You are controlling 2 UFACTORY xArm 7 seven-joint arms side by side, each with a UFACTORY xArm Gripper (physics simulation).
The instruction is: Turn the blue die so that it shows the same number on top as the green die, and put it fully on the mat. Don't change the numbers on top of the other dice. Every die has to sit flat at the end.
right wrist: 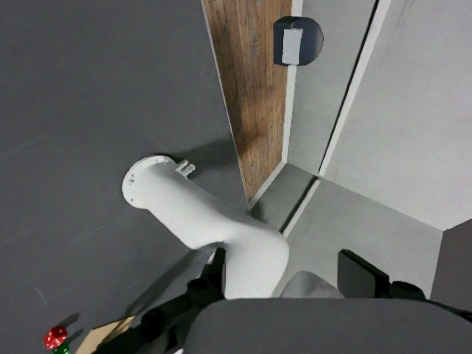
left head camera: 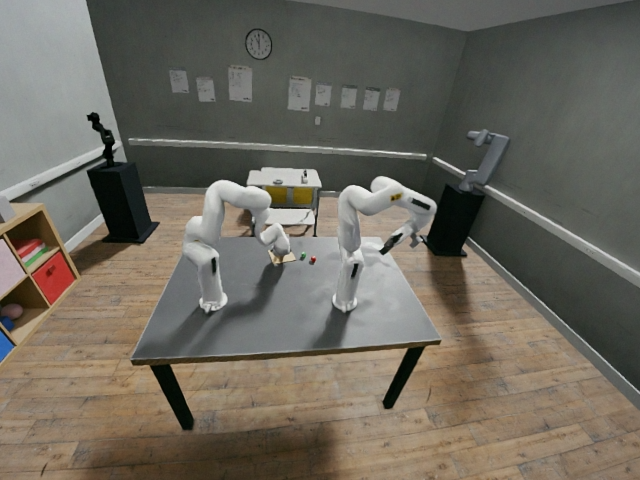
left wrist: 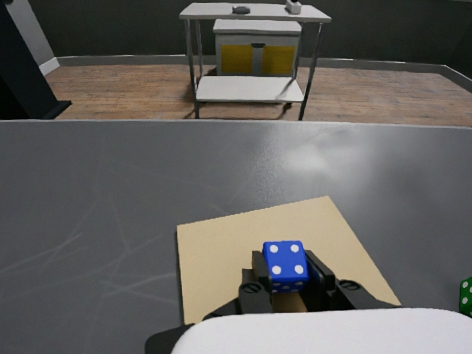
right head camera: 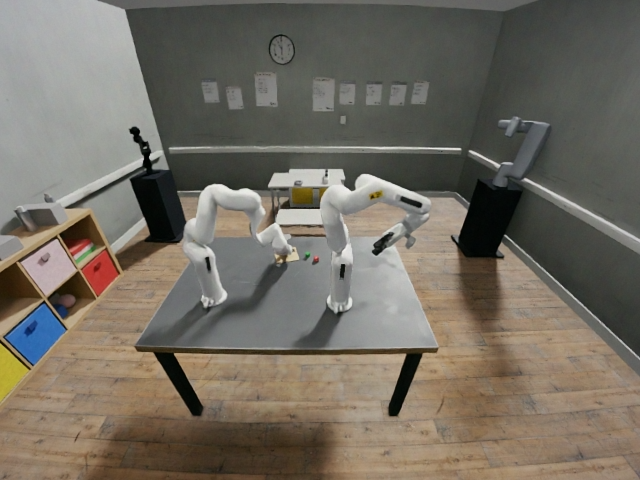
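Where they show: left gripper, fingertip midpoint: (left wrist: 279, 271); right gripper, fingertip midpoint: (right wrist: 281, 267) (left head camera: 383, 250) (right head camera: 373, 250); left arm's base, origin of the base link: (left head camera: 213, 301) (right head camera: 214, 297); right arm's base, origin of the base link: (right wrist: 152, 181) (left head camera: 344, 301) (right head camera: 339, 302).
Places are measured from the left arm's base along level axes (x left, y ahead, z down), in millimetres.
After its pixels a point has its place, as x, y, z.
The blue die (left wrist: 285, 260) @(-336, 379, -35) is between the black fingers of my left gripper (left wrist: 279, 271) @(-336, 382, -12), which is shut on it over the tan mat (left head camera: 289, 257) @(-388, 344, -4) (right head camera: 294, 255) @(-395, 362, -4) (left wrist: 215, 250) @(-291, 401, -4) (right wrist: 102, 334) @(-375, 336, -4). A four-pip face shows towards the left wrist camera, with a pipped face below it. Whether the die touches the mat is unclear. The green die (left head camera: 303, 255) @(-474, 343, -18) (right head camera: 307, 254) @(-478, 349, -21) (left wrist: 466, 296) @(-465, 362, -7) (right wrist: 62, 349) @(-485, 347, -14) lies right of the mat in the head views; its top number is unreadable. The red die (left head camera: 313, 259) @(-531, 300, -18) (right head camera: 316, 258) @(-534, 305, -22) (right wrist: 55, 337) @(-545, 303, -22) lies beside it. My right gripper (right wrist: 281, 267) @(-786, -35, -314) is open and empty, raised at the right.
The grey table (left head camera: 289, 320) @(-360, -140, 0) (right head camera: 284, 320) @(-379, -151, 0) bears both arm bases. A white cart (left head camera: 283, 178) (left wrist: 255, 11) stands behind its far edge. A cube shelf stands at the left of both head views, and black pedestals stand on either side of the room.
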